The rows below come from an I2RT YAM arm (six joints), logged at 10 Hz.
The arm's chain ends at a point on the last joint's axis. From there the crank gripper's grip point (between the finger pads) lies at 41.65 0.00 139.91 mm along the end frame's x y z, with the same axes.
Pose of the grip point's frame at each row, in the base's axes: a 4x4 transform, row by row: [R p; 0 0 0 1], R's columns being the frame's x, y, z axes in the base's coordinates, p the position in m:
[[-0.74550 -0.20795 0.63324 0.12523], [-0.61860 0.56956 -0.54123 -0.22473], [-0.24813 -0.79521 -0.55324 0.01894], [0 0 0 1]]
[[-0.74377 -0.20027 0.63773 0.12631], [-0.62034 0.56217 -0.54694 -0.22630], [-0.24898 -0.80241 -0.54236 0.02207], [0 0 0 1]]
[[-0.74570 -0.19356 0.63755 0.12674], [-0.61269 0.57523 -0.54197 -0.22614], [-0.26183 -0.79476 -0.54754 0.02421], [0 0 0 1]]
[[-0.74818 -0.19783 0.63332 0.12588], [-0.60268 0.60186 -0.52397 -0.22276], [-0.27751 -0.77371 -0.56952 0.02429], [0 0 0 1]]
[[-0.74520 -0.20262 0.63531 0.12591], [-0.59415 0.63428 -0.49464 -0.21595], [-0.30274 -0.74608 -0.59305 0.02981], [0 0 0 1]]
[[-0.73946 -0.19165 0.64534 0.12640], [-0.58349 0.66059 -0.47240 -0.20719], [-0.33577 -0.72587 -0.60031 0.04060], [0 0 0 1]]
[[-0.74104 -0.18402 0.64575 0.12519], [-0.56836 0.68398 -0.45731 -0.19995], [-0.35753 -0.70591 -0.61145 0.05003], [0 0 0 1]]
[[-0.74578 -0.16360 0.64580 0.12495], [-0.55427 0.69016 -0.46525 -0.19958], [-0.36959 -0.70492 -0.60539 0.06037], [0 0 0 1]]
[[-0.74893 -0.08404 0.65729 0.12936], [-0.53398 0.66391 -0.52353 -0.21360], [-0.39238 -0.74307 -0.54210 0.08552], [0 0 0 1]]
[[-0.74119 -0.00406 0.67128 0.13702], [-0.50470 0.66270 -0.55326 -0.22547], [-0.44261 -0.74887 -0.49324 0.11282], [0 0 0 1]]
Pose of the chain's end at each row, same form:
[[-0.74550 -0.20795 0.63324 0.06768], [-0.61860 0.56956 -0.54123 -0.12324], [-0.24813 -0.79521 -0.55324 0.10668], [0 0 0 1]]
[[-0.74377 -0.20027 0.63773 0.06806], [-0.62034 0.56217 -0.54694 -0.12394], [-0.24898 -0.80241 -0.54236 0.10832], [0 0 0 1]]
[[-0.74570 -0.19356 0.63755 0.06860], [-0.61269 0.57523 -0.54197 -0.12479], [-0.26183 -0.79476 -0.54754 0.11172], [0 0 0 1]]
[[-0.74818 -0.19783 0.63332 0.06843], [-0.60268 0.60186 -0.52397 -0.12435], [-0.27751 -0.77371 -0.56952 0.11553], [0 0 0 1]]
[[-0.74520 -0.20262 0.63531 0.06806], [-0.59415 0.63428 -0.49464 -0.12200], [-0.30274 -0.74608 -0.59305 0.12539], [0 0 0 1]]
[[-0.73946 -0.19165 0.64534 0.06691], [-0.58349 0.66059 -0.47240 -0.11679], [-0.33577 -0.72587 -0.60031 0.13857], [0 0 0 1]]
[[-0.74104 -0.18402 0.64575 0.06571], [-0.56836 0.68398 -0.45731 -0.11230], [-0.35753 -0.70591 -0.61145 0.15047], [0 0 0 1]]
[[-0.74578 -0.16360 0.64580 0.06566], [-0.55427 0.69016 -0.46525 -0.11140], [-0.36959 -0.70492 -0.60539 0.16046], [0 0 0 1]]
[[-0.74893 -0.08404 0.65729 0.06859], [-0.53398 0.66391 -0.52353 -0.11811], [-0.39238 -0.74307 -0.54210 0.17771], [0 0 0 1]]
[[-0.74119 -0.00406 0.67128 0.07397], [-0.50470 0.66270 -0.55326 -0.12704], [-0.44261 -0.74887 -0.49324 0.20026], [0 0 0 1]]

